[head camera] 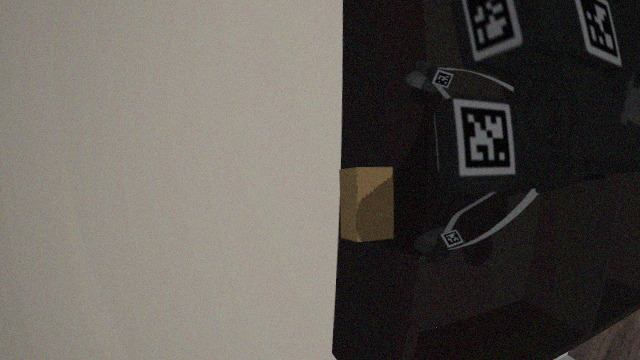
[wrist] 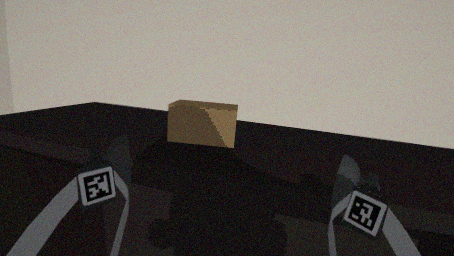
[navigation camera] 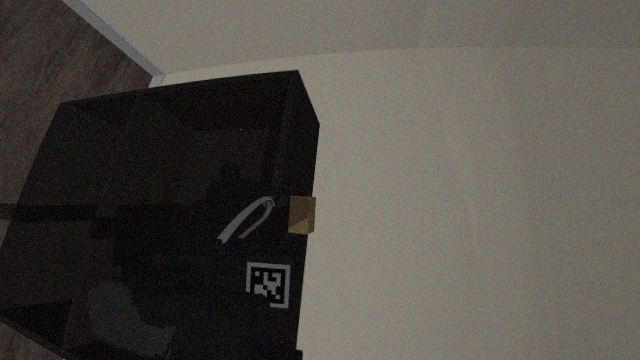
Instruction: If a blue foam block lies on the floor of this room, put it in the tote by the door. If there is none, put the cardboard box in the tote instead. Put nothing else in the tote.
Note:
I see my gripper (head camera: 423, 160), a tan cardboard box (head camera: 366, 193) and a dark bookshelf (head camera: 387, 293).
The tan cardboard box also shows in the wrist view (wrist: 195, 122) and in the navigation camera view (navigation camera: 302, 208). My gripper also shows in the wrist view (wrist: 232, 164) and in the navigation camera view (navigation camera: 278, 242). The dark bookshelf is seen too in the wrist view (wrist: 276, 184) and in the navigation camera view (navigation camera: 255, 132).

